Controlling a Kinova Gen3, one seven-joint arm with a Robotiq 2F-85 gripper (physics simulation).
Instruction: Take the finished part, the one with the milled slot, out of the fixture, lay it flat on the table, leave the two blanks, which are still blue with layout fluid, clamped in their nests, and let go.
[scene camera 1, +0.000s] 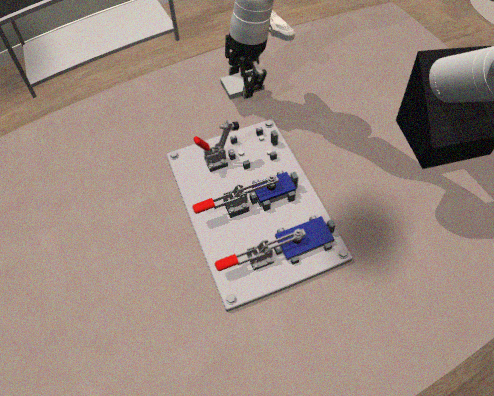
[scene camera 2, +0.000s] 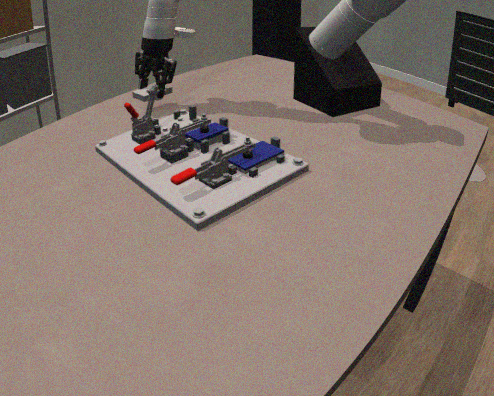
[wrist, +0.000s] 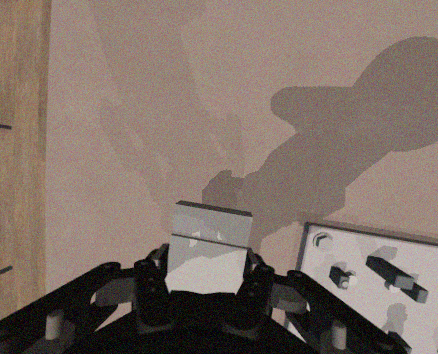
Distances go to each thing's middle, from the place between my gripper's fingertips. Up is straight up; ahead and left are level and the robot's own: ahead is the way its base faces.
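Labels:
The finished part (wrist: 208, 246) is where I look first, and my gripper is 10 mm below it and 10 mm past it. The toggle clamp (scene camera 2: 142, 132) is 160 mm to the left of my hand, 100 mm ahead of it and 30 mm above it. As for the fixture plate (scene camera 1: 219, 236), it is 30 mm below my hand, 270 mm to the left of it and 70 mm ahead of it.

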